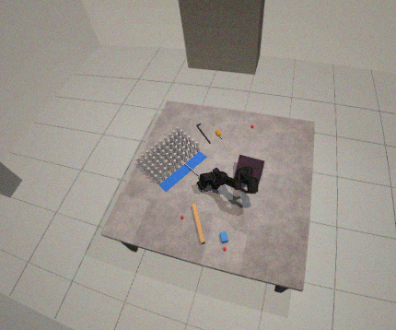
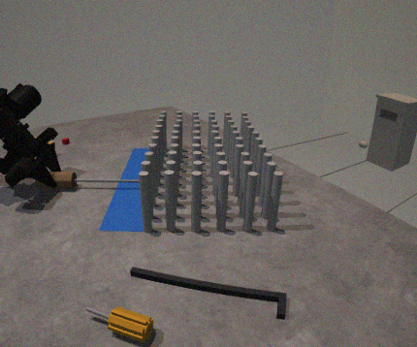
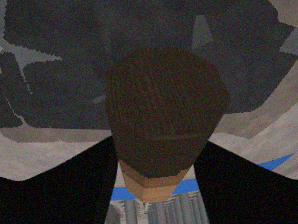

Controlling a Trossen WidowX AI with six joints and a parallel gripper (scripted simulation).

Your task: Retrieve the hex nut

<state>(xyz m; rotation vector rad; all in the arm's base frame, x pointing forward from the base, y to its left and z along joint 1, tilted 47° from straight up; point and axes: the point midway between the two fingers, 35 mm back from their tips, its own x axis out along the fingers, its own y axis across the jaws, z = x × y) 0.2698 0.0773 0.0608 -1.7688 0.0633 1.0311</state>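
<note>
The brown-handled tool lies 9 cm ahead of my gripper tip and 5 cm to the right of it. The rest, counted from my gripper tip: blue taped strip (17 cm ahead, 5 cm to the right, 1 cm below); blue block (22 cm behind, 37 cm to the left); screwdriver (44 cm to the right).
</note>
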